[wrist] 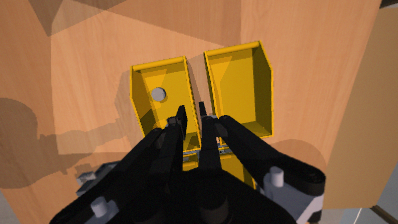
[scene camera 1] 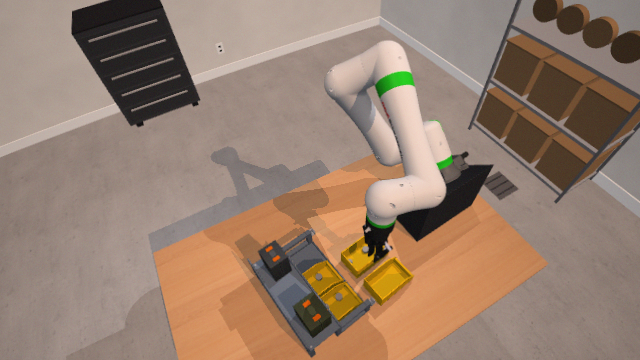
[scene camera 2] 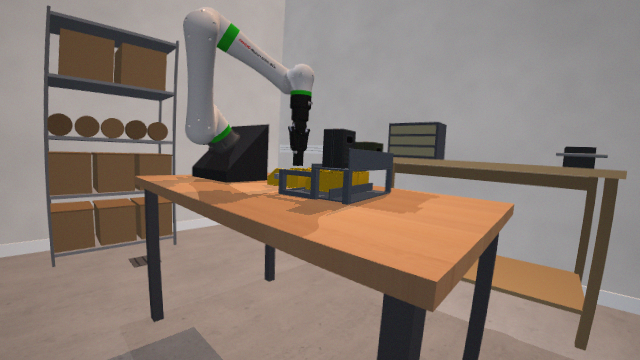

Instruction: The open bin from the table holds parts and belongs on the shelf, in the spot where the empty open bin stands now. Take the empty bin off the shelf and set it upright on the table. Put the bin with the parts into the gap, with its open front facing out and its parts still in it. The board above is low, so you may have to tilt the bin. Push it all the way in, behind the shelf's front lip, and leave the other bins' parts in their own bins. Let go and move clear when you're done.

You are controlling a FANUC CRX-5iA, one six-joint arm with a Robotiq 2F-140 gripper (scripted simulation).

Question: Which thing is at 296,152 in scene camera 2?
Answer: My gripper.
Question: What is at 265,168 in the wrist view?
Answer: My gripper.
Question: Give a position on a grey shelf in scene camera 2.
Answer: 359,160
